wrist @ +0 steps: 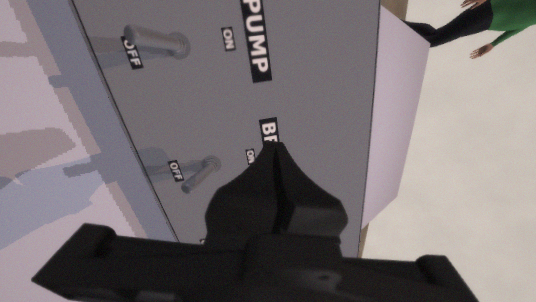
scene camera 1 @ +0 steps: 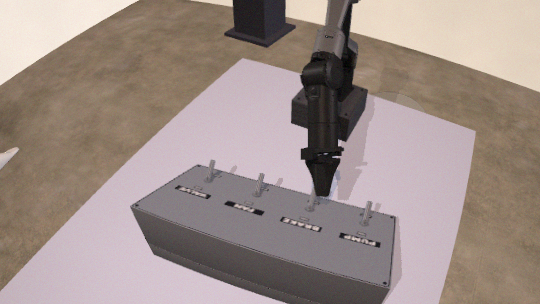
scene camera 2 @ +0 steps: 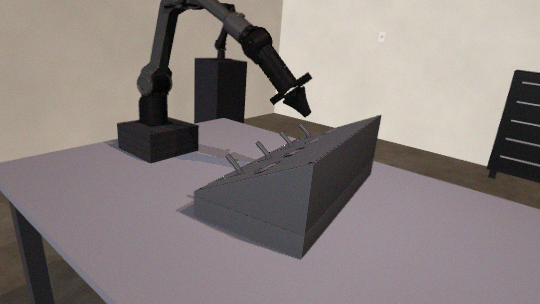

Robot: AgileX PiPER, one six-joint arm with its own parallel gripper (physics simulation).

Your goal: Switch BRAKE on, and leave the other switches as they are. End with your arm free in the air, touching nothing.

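The grey sloped switch box (scene camera 1: 225,227) (scene camera 2: 345,175) stands on the table. Its BRAKE lever (scene camera 1: 311,202) (scene camera 2: 285,138) (wrist: 201,175) leans toward its OFF label (wrist: 175,171). The PUMP lever (scene camera 1: 367,212) (scene camera 2: 304,131) (wrist: 156,40) also leans toward OFF. The FAN lever (scene camera 1: 260,185) (scene camera 2: 263,150) and the VALVE lever (scene camera 1: 211,171) (scene camera 2: 233,164) tilt the same way, toward the low edge. My gripper (scene camera 1: 322,194) (scene camera 2: 307,115) (wrist: 272,152) is shut and empty, above the box near the BRAKE lever, apart from it. In the wrist view it hides part of the BRAKE label (wrist: 268,131).
My arm's dark base (scene camera 1: 355,107) (scene camera 2: 157,141) stands on the table (scene camera 1: 200,120) (scene camera 2: 125,215) at the box's low side. A dark pedestal (scene camera 1: 260,20) (scene camera 2: 220,90) stands beyond the table. A black cabinet (scene camera 2: 525,125) is at the right. A person in green (wrist: 512,22) shows beyond the table.
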